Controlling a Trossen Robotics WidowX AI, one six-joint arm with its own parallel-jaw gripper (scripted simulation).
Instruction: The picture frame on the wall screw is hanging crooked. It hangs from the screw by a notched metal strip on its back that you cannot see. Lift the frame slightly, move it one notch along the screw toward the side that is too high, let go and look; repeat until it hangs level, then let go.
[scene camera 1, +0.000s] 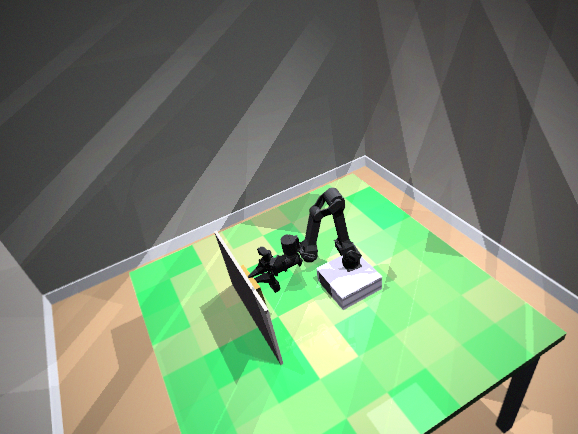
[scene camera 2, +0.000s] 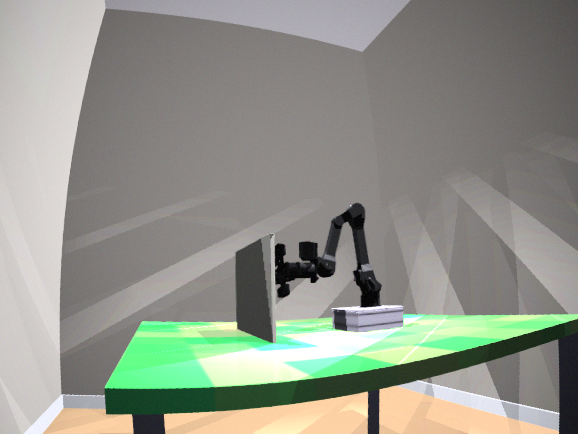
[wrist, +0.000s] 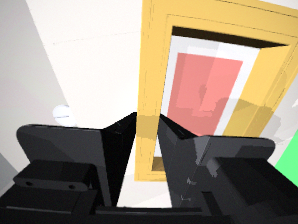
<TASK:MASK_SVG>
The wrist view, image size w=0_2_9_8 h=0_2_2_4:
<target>gripper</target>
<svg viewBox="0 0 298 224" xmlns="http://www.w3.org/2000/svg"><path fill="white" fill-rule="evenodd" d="M0 197L0 224L298 224L298 186L292 183L290 179L271 165L271 163L267 162L274 153L275 142L269 138L228 135L197 136L161 113L157 136L172 207L138 208L117 206L136 135L137 112L133 112L103 129L64 127L48 124L27 124L21 126L16 131L17 141L21 148L23 148L30 164L13 177L14 185Z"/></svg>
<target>picture frame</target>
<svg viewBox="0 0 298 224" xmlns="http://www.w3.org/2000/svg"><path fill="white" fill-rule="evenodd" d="M297 9L259 0L142 0L134 181L167 182L157 136L160 113L197 136L259 137L290 88L291 83L293 83L296 74L298 74Z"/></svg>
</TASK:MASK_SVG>
